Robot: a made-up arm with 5 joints.
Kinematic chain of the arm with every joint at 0, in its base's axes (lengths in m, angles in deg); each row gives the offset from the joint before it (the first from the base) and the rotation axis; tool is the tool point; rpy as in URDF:
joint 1: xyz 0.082 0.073 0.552 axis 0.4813 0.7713 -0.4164
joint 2: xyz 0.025 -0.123 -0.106 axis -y
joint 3: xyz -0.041 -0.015 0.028 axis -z
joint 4: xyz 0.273 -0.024 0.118 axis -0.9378 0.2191 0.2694
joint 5: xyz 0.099 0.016 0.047 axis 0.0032 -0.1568 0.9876
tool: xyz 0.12 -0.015 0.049 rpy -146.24 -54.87 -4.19
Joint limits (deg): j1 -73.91..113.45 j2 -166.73..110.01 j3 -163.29..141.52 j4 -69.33..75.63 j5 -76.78..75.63
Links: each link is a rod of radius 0.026 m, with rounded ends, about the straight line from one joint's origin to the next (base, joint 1, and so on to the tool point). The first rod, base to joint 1, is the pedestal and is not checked.
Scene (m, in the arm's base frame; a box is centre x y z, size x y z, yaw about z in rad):
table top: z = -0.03
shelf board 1: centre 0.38 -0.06 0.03 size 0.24 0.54 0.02 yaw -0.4
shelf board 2: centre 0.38 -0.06 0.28 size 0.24 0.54 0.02 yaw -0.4
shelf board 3: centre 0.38 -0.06 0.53 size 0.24 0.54 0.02 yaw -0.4
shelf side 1: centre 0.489 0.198 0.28 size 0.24 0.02 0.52 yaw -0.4
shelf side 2: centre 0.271 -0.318 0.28 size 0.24 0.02 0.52 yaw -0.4
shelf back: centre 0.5 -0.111 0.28 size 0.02 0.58 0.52 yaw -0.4
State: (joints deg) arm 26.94 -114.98 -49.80 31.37 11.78
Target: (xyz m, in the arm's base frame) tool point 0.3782 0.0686 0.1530
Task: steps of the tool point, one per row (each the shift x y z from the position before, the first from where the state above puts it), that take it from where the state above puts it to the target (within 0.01 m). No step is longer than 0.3 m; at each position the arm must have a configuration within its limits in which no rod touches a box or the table.
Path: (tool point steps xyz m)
1: -0.1910 -0.0630 -0.0751
2: -0.1786 -0.1270 0.0038
3: -0.1185 -0.1716 0.0660
4: 0.0400 0.2336 0.1012
5: 0.1429 0.1609 0.0995
6: 0.1975 0.0611 0.0526
7: 0.1872 -0.0358 -0.0181
8: 0.1166 -0.1041 -0.0824
9: 0.0110 -0.1304 -0.1131
10: -0.0944 -0.1165 -0.0967
11: 0.0715 -0.0346 -0.0139
12: 0.0806 -0.0297 0.0139

